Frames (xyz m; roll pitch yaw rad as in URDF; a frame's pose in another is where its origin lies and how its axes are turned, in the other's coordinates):
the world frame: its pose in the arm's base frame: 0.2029 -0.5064 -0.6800 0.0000 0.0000 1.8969
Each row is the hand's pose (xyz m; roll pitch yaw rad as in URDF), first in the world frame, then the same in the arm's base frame.
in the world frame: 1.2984 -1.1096 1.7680 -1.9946 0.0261 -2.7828
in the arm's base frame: 0.8381 1.0790 1.0880 -1.9946 0.0261 -0.8859
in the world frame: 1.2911 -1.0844 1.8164 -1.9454 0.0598 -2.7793
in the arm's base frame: 0.8165 1.0640 1.1364 -1.9454 0.0598 -0.8824
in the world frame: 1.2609 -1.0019 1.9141 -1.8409 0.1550 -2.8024
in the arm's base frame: 0.7481 1.0090 1.2341 -1.8409 0.1550 -0.9055
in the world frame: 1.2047 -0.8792 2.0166 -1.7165 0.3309 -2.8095
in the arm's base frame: 0.6498 0.9165 1.3366 -1.7165 0.3309 -0.9126
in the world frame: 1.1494 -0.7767 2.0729 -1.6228 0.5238 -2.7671
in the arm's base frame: 0.5705 0.8312 1.3929 -1.6228 0.5238 -0.8702
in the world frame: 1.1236 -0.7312 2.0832 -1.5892 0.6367 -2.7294
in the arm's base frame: 0.5356 0.7922 1.4032 -1.5892 0.6367 -0.8325
